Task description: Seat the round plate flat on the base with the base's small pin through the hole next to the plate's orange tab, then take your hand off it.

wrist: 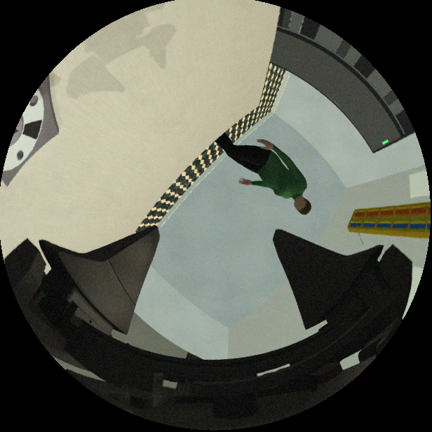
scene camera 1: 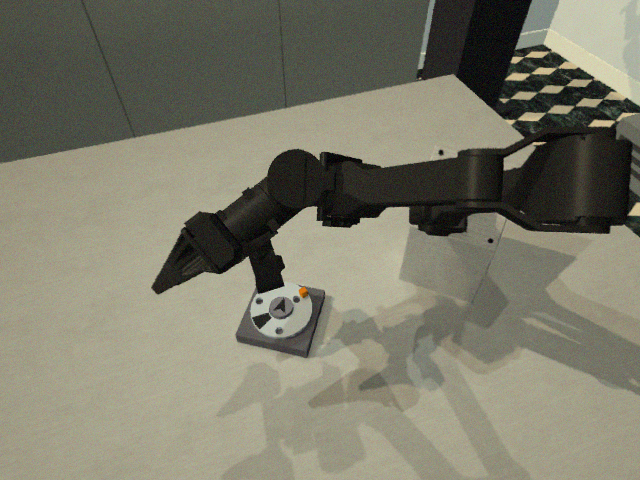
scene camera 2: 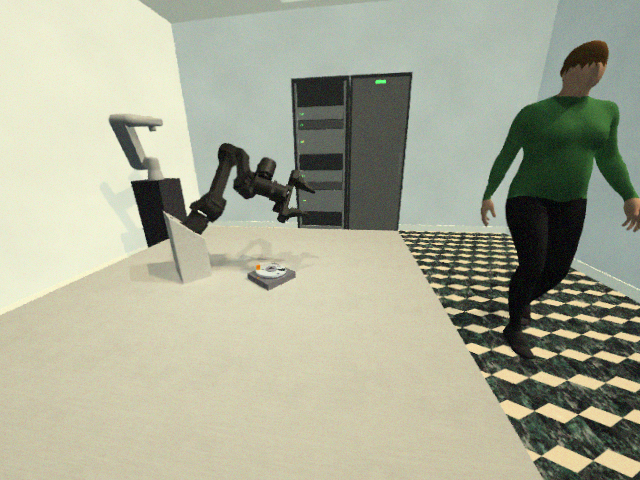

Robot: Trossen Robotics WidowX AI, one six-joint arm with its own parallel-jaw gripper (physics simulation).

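Seen in the pictures: gripper, fingertip midpoint: (scene camera 1: 165,286) (scene camera 2: 312,203); arm's base at its link origin: (scene camera 1: 447,206) (scene camera 2: 190,229).
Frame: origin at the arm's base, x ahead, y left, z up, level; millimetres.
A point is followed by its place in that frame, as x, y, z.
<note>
The white round plate (scene camera 1: 297,320) {272, 33, -147} (scene camera 2: 267,274) {292, -42, -144} (wrist: 17,156) lies on the square grey base (scene camera 1: 302,345) {277, 75, -158} (scene camera 2: 268,283) {307, -77, -158} (wrist: 49,117) and looks flat. Its orange tab (scene camera 1: 303,292) {248, -4, -128} (scene camera 2: 257,267) {246, -14, -133} is at the upper right in scene view 1. A dark round spot, the hole (scene camera 1: 296,299) {259, -11, -147}, is next to the tab. I cannot tell whether the small pin is in it. The base's round hub (scene camera 1: 280,307) {292, 3, -140} shows at the plate's middle. My gripper (scene camera 1: 157,289) {435, 74, 83} (scene camera 2: 309,202) {435, 74, 83} (wrist: 217,234) is open and empty, well above the table and away from the plate. A part of my wrist hides the plate's upper edge in scene view 1.
A person in green (scene camera 2: 563,149) (wrist: 282,175) is on the floor beyond the table's edge. A dark cabinet (scene camera 2: 379,155) (wrist: 345,85) stands at the back. A pale arm (scene camera 2: 129,144) stands on a black pedestal (scene camera 2: 170,198) at the left.
</note>
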